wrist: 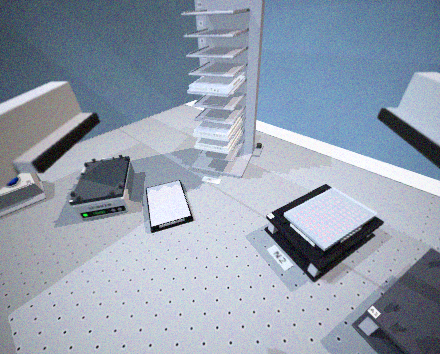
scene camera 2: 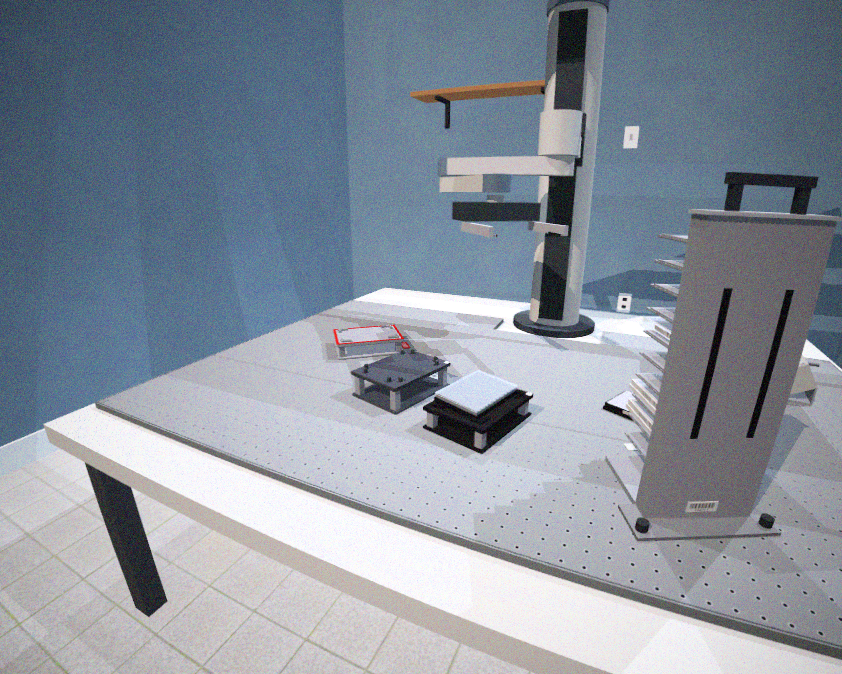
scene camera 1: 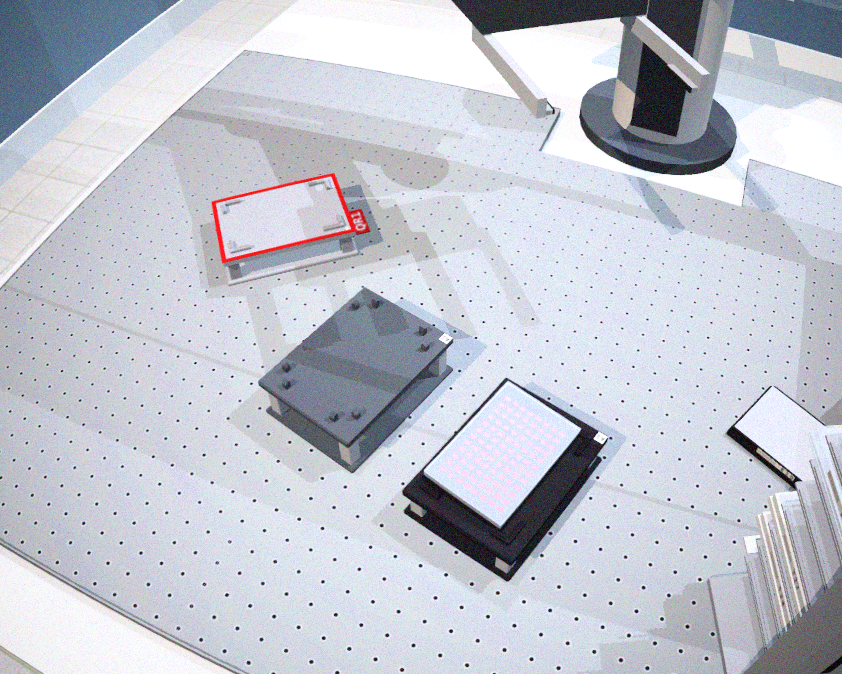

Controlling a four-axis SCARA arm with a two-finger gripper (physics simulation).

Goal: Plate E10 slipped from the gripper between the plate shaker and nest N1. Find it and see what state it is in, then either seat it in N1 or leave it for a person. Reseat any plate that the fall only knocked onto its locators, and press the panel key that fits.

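Frame: origin at the arm's base, x back, y right, z up, level; metres.
Seen in the pictures: gripper, fingertip midpoint: (wrist: pixel 233 98) (scene camera 2: pixel 530 231) (scene camera 1: pixel 627 94); arm's base, link origin: (scene camera 2: pixel 552 325) (scene camera 1: pixel 657 126).
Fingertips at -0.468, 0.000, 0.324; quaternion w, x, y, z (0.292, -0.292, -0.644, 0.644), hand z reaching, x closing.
Note:
Offsets run from my fingertips to a thing's middle, as dx, dy, dz. "pt": to the spot under its first point.
A clear plate with pink wells @[-0.222, +0.025, -0.253] (scene camera 1: pixel 502 453) (scene camera 2: pixel 477 392) (wrist: pixel 330 217) lies on the black nest N2 @[-0.223, +0.019, -0.287] (scene camera 1: pixel 547 509) (wrist: pixel 311 257). It sits off-centre and looks raised at one side; its exact seating is hard to tell. The grey nest N1 @[-0.171, +0.199, -0.279] (scene camera 1: pixel 358 365) (scene camera 2: pixel 400 370) (wrist: pixel 415 310) bears no plate in the scene views. The plate shaker @[pt +0.005, -0.376, -0.256] (wrist: pixel 102 180), with a green display, has a bare top. A flat white-topped, black-sided item @[-0.073, -0.256, -0.304] (scene camera 1: pixel 775 428) (wrist: pixel 169 205) lies beside the shaker. I cannot identify plate E10. My gripper (scene camera 1: pixel 622 94) (scene camera 2: pixel 530 231) (wrist: pixel 233 98) is open and empty, high above the table.
The red-rimmed stand QR1 @[+0.009, +0.392, -0.288] (scene camera 1: pixel 280 217) (scene camera 2: pixel 368 335) holds no plate, beyond N1. A tall plate hotel @[-0.303, -0.292, -0.106] (scene camera 2: pixel 737 365) (wrist: pixel 255 80) with shelves and several plates stands on the side past N2. A sloped panel with a blue key @[pt +0.141, -0.508, -0.247] (wrist: pixel 13 181) shows partly at the wrist view's left.

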